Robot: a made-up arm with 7 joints.
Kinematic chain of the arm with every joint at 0, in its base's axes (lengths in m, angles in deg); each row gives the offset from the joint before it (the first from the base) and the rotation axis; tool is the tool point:
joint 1: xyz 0 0.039 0 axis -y
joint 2: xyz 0 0.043 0 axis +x
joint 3: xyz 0 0 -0.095 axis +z
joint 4: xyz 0 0 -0.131 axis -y
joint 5: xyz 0 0 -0.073 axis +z
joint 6: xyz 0 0 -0.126 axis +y
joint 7: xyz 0 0 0 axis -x
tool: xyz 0 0 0
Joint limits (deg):
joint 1: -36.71..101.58
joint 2: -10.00..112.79
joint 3: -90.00..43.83
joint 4: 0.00..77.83
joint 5: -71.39..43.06
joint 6: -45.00..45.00
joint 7: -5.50..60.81
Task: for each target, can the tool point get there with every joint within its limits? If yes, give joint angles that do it. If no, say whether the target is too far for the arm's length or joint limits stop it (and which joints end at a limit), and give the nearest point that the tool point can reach.
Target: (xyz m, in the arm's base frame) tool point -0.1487 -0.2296 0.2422
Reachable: no: joint limits stop it (at a limit: joint 1, joint 2, joint 4) | nearest point 0.2081 -0.1123 0.1690 | short by 0.383 m
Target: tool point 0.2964 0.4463 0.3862
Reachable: no: too far | nearest point 0.2214 0.3355 0.1952 | short by 0.233 m
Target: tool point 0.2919 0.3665 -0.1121
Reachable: yes | joints 61.62 43.39 -8.97 11.77 -56.08 -34.14 11.84
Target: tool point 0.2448 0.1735 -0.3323
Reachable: yes | joints 31.31 15.06 -26.81 11.85 12.66 -21.33 5.85
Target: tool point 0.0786 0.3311 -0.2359
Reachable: yes | joints 5.49 76.27 -72.47 68.31 -29.74 3.85 37.41
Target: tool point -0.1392 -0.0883 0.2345
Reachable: no: joint limits stop it (at a limit: joint 1, joint 2, joint 4) | nearest point 0.2075 -0.0755 0.2043 | short by 0.348 m
